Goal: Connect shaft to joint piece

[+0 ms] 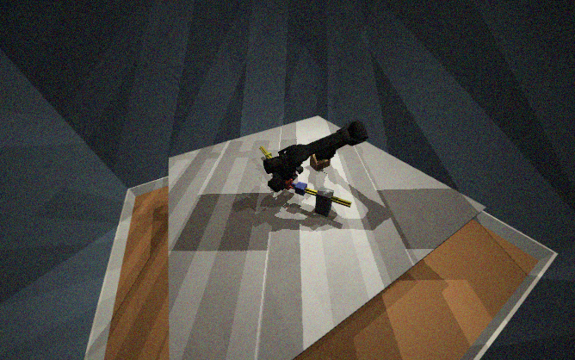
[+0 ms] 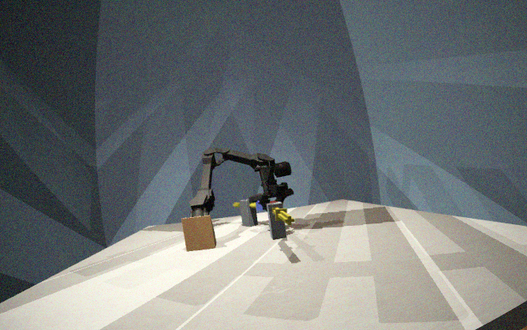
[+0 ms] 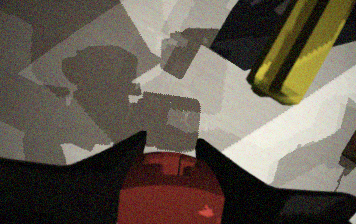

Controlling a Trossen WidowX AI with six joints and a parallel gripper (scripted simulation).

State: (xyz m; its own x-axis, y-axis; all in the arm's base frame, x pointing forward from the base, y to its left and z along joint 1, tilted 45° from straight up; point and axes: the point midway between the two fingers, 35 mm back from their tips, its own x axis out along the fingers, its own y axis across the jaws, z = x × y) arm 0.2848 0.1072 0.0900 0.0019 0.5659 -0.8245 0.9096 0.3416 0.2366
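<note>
My gripper tip is now 4 cm below the red joint piece, 2 cm to the right of it and 1 cm past it.
</note>
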